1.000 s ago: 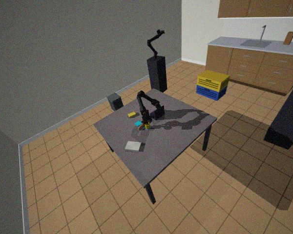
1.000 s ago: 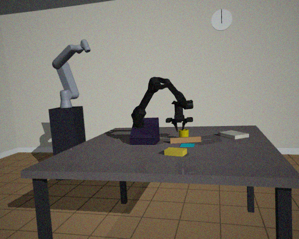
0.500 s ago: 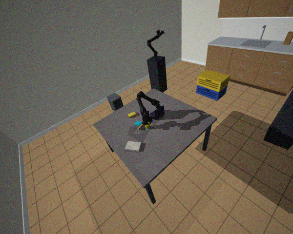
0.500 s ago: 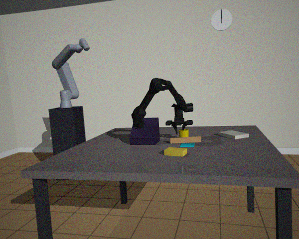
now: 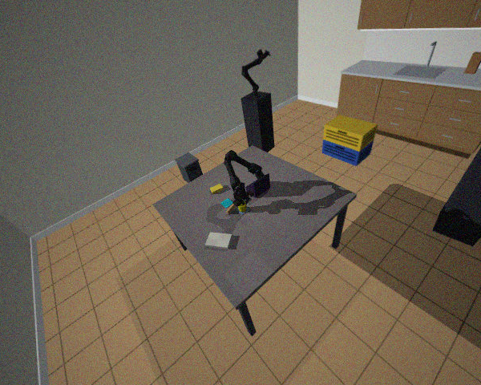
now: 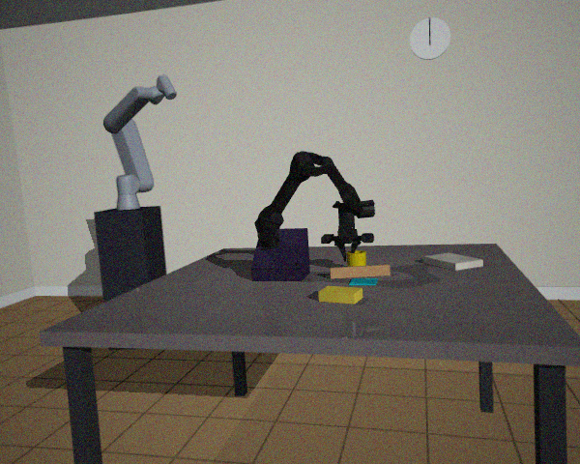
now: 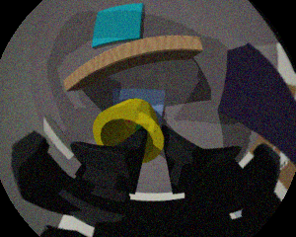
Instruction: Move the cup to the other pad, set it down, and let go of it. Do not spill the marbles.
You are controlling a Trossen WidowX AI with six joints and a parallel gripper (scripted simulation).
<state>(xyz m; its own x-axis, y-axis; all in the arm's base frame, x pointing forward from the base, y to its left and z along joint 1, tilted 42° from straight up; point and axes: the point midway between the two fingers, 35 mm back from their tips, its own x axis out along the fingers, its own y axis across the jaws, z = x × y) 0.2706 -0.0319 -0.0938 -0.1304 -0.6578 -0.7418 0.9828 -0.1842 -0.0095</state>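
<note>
Now: the cyan pad 5 cm ahead of my gripper tip, 18 cm to the right of it and 4 cm below it. From my gripper tip the other things lie so: yellow cup: 2 cm ahead; white flat box: 38 cm ahead, 7 cm to the left, 2 cm below; tan wooden bar: 4 cm ahead, 9 cm to the right, 3 cm below.
</note>
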